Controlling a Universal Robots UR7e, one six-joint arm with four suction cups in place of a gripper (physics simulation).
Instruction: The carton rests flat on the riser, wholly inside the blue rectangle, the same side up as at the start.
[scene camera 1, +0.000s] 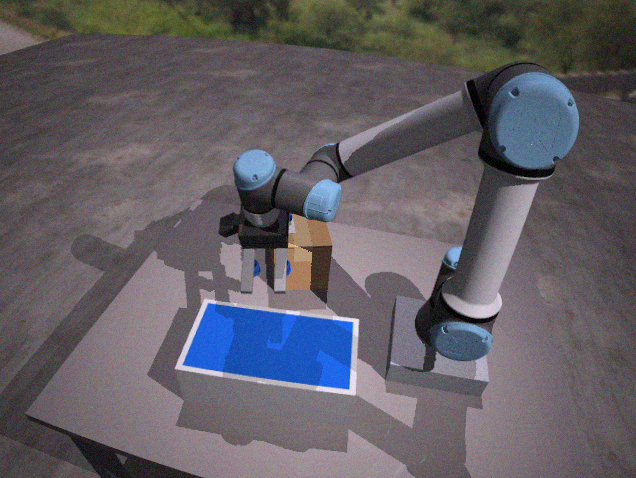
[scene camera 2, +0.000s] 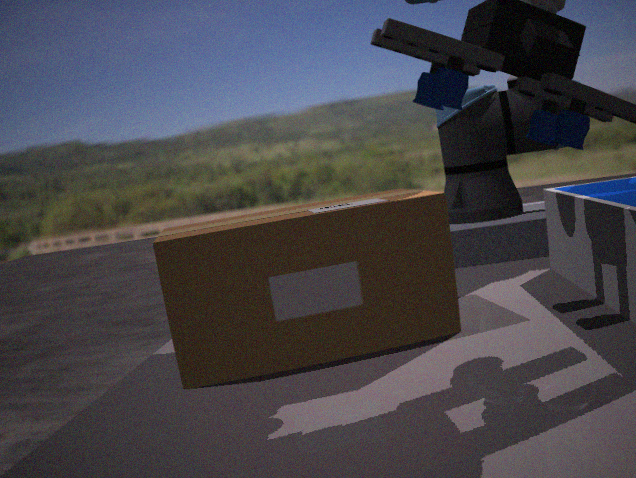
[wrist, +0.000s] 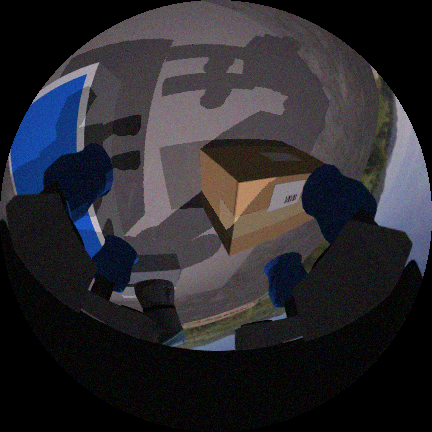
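Where they show: hand, its tool point: (scene camera 2: 496, 124) (wrist: 201, 229); arm's base, origin of its link: (scene camera 2: 482, 216) (wrist: 153, 287).
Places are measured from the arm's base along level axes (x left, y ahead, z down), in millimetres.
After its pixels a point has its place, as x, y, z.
The brown carton (scene camera 1: 318, 233) @(-236, 325, -93) (scene camera 2: 231, 298) @(-397, 477, -24) (wrist: 255, 195) @(-194, 418, -93) rests on the table beyond the riser. Its top has a tape strip and a barcode label, and one long side has a plain grey label. The riser (scene camera 1: 221, 388) @(211, 508, -14) (scene camera 2: 570, 251) @(26, 324, 19) (wrist: 92, 75) is a pale block with the blue rectangle (scene camera 1: 205, 339) @(123, 555, -58) (scene camera 2: 601, 191) @(66, 353, -58) (wrist: 40, 135) on its top. My gripper (scene camera 1: 264, 244) @(-96, 443, -158) (scene camera 2: 501, 107) @(-96, 443, -158) (wrist: 205, 230) @(-96, 443, -158) is open, its blue cups bearing nothing. It is tilted, above and to the riser side of the carton, apart from it. In scene camera 1 it hides part of the carton.
The grey table (scene camera 1: 128, 328) @(18, 797, 62) (scene camera 2: 128, 421) @(-504, 558, 63) carries the riser, the carton and my arm's base block (scene camera 1: 406, 354) @(87, 110, -2) (scene camera 2: 498, 244) @(-14, 127, 32). The base block stands to the right of the riser in scene camera 1. The arm's shadows fall across the table and the riser.
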